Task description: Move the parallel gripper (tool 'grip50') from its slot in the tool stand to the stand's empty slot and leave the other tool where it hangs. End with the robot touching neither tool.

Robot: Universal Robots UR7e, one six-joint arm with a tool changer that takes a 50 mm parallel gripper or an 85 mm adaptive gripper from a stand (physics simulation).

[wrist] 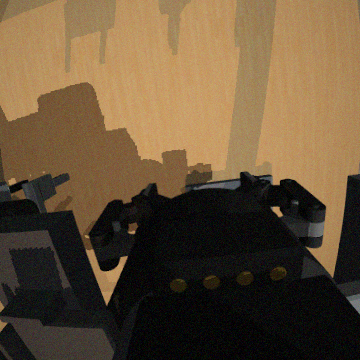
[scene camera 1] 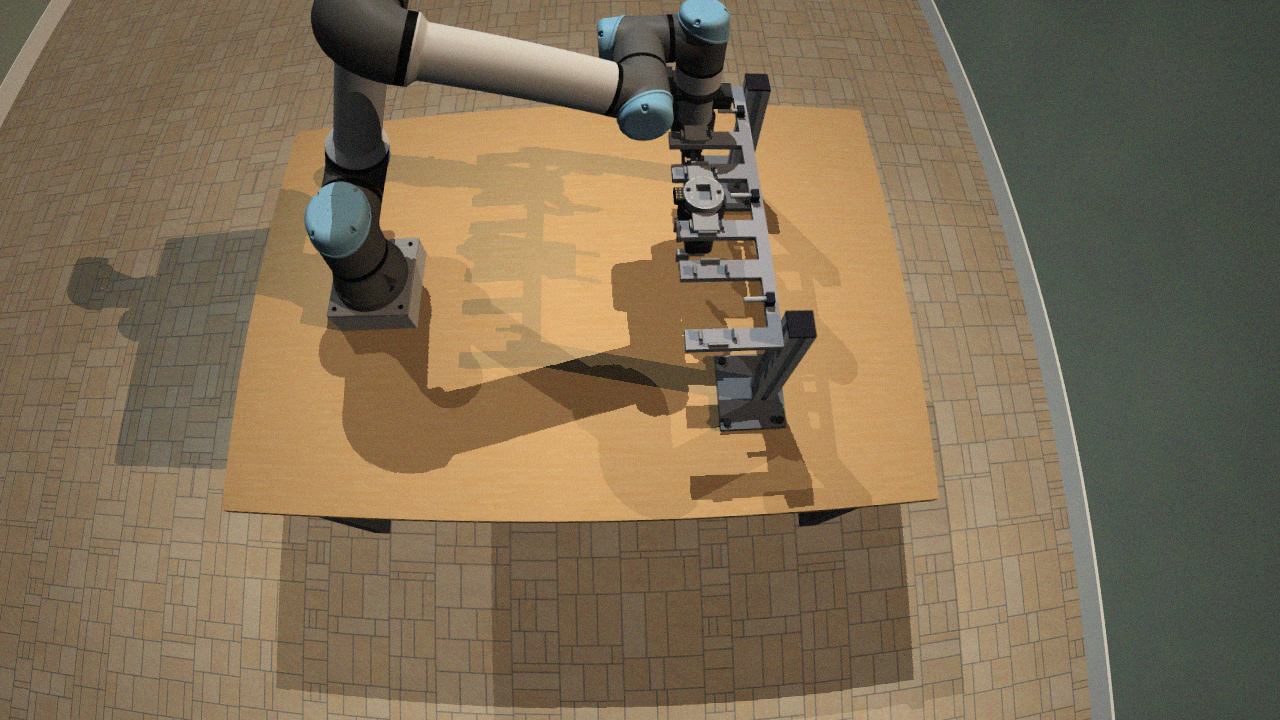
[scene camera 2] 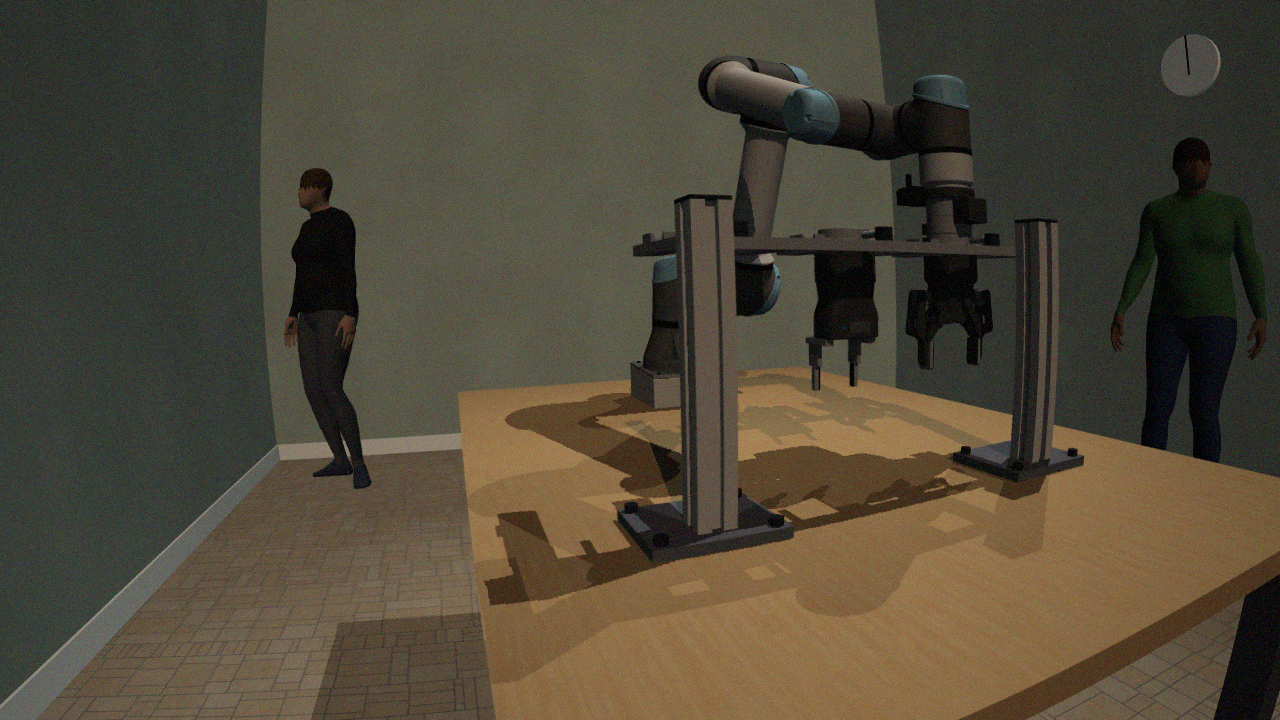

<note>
In view: an adaptive gripper [scene camera 2: 950,296], a parallel gripper [scene camera 2: 845,309] and a tool stand [scene camera 1: 749,387].
The adaptive gripper is seen too in the wrist view [wrist: 207,239] and in scene camera 1 [scene camera 1: 692,129]. The parallel gripper also shows in scene camera 1 [scene camera 1: 702,199]. The tool stand shows as well in the wrist view [wrist: 52,271].
</note>
